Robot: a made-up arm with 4 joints.
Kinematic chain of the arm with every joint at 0, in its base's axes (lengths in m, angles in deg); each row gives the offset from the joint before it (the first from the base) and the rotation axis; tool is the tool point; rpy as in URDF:
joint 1: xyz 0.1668 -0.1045 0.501 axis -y
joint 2: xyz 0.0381 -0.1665 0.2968 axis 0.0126 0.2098 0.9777
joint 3: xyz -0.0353 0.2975 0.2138 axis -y
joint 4: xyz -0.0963 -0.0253 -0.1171 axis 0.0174 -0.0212 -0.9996
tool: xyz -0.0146 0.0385 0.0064 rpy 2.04 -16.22 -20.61
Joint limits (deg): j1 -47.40..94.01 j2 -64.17..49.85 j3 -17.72..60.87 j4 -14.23..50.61
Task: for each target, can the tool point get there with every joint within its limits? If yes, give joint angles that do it. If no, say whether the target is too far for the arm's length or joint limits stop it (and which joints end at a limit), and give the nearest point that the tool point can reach.
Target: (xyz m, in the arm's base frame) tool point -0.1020 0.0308 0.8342
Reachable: yes | joints 23.90 3.78 -7.05 40.57
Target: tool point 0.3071 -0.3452 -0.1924
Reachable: no: joint limits stop it (at a limit: joint 1, joint 2, joint 4) | nearest point -0.2280 -0.1538 0.2175 | short by 0.701 m
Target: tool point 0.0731 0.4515 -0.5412
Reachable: no: too far | nearest point -0.2595 -0.0521 0.2434 | short by 0.990 m
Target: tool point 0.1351 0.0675 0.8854
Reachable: yes | joints 12.63 -26.26 6.35 12.30
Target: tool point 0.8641 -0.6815 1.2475
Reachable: no: too far | nearest point 0.5231 -0.1382 0.8824 | short by 0.738 m
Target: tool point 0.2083 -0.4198 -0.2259
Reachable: no: joint limits stop it (at a limit: joint 1, joint 2, joint 4) | nearest point -0.2442 -0.1678 0.2058 | short by 0.674 m
